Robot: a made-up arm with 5 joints. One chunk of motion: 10 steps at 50 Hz.
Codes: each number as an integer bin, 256 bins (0 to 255) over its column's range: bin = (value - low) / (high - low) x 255, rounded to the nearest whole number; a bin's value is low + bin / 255 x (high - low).
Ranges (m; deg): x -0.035..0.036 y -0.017..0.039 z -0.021..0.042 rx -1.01..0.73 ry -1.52..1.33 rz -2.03..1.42
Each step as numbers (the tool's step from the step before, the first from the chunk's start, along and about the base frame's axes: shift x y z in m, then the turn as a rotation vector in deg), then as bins.
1 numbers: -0.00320 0.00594 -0.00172 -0.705 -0.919 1.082
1 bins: 114 104 78 45 54 230
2 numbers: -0.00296 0.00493 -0.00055 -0.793 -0.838 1.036
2 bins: 115 100 83 32 61 227
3 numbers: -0.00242 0.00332 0.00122 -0.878 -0.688 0.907
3 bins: 117 93 90 19 74 217
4 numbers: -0.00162 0.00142 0.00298 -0.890 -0.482 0.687
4 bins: 120 84 97 18 93 201
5 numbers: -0.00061 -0.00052 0.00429 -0.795 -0.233 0.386
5 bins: 124 75 102 32 115 179
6 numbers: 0.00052 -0.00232 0.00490 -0.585 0.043 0.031
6 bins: 128 67 105 62 140 152
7 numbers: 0.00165 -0.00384 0.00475 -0.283 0.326 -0.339
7 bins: 132 60 104 107 165 125
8 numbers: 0.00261 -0.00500 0.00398 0.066 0.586 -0.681
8 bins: 135 55 101 158 188 100
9 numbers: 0.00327 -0.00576 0.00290 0.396 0.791 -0.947
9 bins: 137 51 97 206 207 80
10 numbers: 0.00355 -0.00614 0.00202 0.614 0.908 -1.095
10 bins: 138 49 93 238 217 69
